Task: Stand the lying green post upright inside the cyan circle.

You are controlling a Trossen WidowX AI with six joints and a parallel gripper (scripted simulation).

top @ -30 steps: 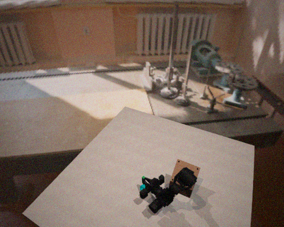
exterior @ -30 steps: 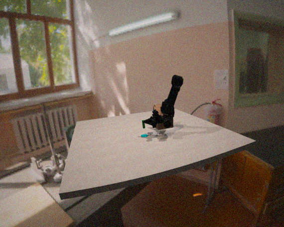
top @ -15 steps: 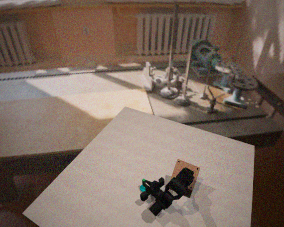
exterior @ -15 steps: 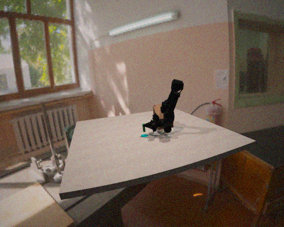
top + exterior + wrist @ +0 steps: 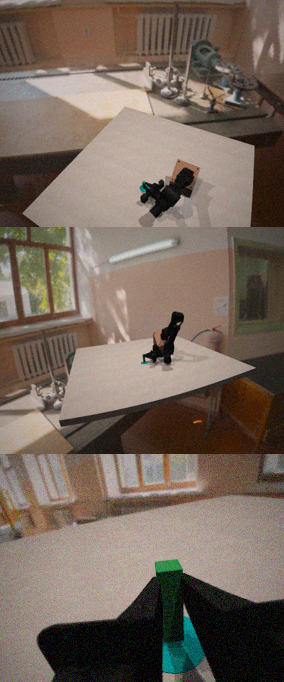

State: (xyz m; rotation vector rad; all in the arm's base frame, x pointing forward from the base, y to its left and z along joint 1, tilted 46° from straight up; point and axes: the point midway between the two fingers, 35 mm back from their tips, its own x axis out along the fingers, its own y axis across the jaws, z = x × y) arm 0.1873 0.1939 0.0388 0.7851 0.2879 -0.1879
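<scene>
Now: gripper tip 20 mm above the green post. Round my gripper tip: cyan circle: 60 mm below.
</scene>
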